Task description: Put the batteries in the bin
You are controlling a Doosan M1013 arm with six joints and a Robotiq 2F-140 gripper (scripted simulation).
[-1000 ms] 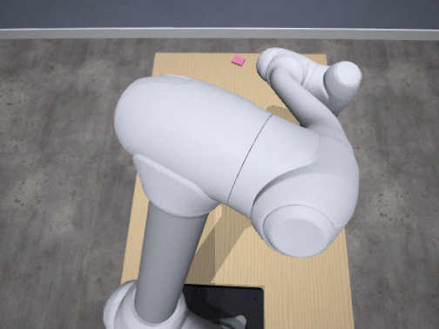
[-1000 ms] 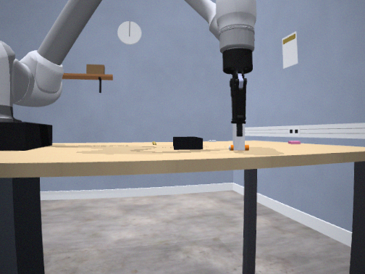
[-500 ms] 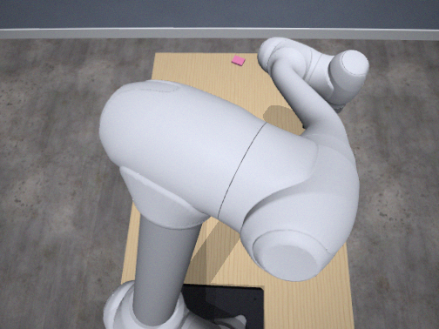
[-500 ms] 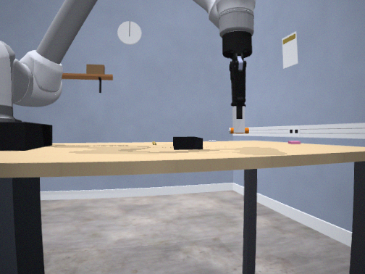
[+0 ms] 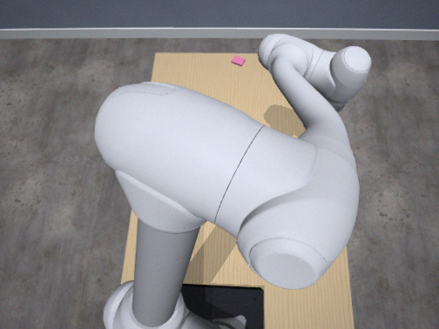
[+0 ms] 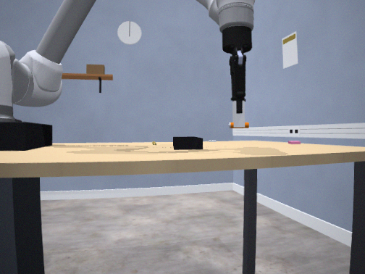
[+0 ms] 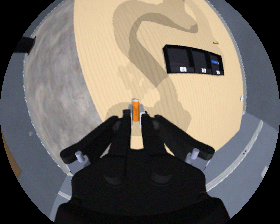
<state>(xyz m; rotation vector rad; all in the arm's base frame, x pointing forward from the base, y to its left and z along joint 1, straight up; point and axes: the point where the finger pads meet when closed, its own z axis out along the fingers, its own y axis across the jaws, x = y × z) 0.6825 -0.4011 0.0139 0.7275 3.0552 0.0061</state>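
Right now the blue battery is 2 cm behind my hand, 34 cm to the left of it and 8 cm below it. The rest, counted from my hand: orange battery (3 cm below); small brass piece (10 cm behind, 44 cm to the left, 9 cm below); black bin (4 cm behind, 26 cm to the left, 8 cm below).
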